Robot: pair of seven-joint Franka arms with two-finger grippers.
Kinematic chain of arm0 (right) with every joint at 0, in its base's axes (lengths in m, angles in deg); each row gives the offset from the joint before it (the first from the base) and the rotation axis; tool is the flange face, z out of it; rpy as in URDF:
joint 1: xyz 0 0 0.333 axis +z
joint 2: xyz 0 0 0 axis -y
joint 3: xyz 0 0 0.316 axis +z
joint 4: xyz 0.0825 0 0 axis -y
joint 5: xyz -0.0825 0 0.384 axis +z
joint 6: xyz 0 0 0 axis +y
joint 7: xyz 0.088 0 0 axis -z
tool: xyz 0 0 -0.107 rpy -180 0 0
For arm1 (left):
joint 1: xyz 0 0 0.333 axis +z
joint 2: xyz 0 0 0 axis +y
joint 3: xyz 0 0 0.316 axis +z
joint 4: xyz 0.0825 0 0 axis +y
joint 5: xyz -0.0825 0 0.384 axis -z
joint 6: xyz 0 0 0 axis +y
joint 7: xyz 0.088 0 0 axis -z
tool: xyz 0 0 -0.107 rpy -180 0 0
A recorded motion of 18 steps. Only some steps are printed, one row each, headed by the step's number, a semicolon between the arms.
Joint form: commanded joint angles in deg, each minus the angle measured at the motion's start. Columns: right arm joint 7, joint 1, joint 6, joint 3, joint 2, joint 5, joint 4; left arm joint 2, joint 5, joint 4, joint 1, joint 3, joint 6, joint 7.
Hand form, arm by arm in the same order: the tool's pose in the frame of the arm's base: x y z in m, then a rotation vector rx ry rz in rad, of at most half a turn. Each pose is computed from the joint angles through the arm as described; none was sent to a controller.
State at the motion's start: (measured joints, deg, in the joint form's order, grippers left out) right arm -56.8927 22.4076 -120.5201 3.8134 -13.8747 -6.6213 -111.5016; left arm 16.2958 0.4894 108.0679 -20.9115 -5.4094 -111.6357 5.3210
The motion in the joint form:
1: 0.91 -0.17 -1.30 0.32 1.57 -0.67 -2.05; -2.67 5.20 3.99 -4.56 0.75 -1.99 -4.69
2: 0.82 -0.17 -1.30 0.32 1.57 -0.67 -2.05; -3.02 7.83 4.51 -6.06 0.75 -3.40 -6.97
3: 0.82 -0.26 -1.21 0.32 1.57 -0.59 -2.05; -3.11 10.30 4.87 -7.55 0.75 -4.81 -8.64
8: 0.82 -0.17 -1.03 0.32 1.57 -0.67 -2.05; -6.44 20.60 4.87 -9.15 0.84 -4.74 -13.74
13: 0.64 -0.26 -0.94 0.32 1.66 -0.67 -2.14; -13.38 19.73 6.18 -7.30 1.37 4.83 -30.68
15: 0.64 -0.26 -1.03 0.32 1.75 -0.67 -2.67; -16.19 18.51 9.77 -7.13 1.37 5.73 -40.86
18: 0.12 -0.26 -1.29 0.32 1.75 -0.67 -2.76; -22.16 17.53 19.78 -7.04 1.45 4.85 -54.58
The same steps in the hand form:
1: 0.5298 0.2549 0.3537 2.2380 2.0999 -0.1384; 0.4980 -0.2945 0.3415 2.9817 -0.7411 -0.3548
2: 0.5298 0.2549 0.3537 2.2364 2.1017 -0.1385; 0.4893 -0.3099 0.3430 2.9626 -0.6763 -0.3384
3: 0.5301 0.2541 0.3536 2.2400 2.1000 -0.1405; 0.4812 -0.3249 0.3433 2.9396 -0.6284 -0.3265
8: 0.5294 0.2546 0.3533 2.2371 2.1019 -0.1456; 0.4667 -0.3456 0.3792 2.8276 -0.3889 -0.3255
13: 0.5292 0.2535 0.3534 2.2358 2.1039 -0.1482; 0.4488 -0.3142 0.4258 2.9016 0.0194 -0.4643
15: 0.5271 0.2525 0.3504 2.2362 2.1054 -0.1573; 0.4327 -0.3015 0.4226 2.9448 0.2744 -0.5151
18: 0.5271 0.2527 0.3501 2.2263 2.1160 -0.1533; 0.3931 -0.2732 0.3989 2.9716 0.6582 -0.5880

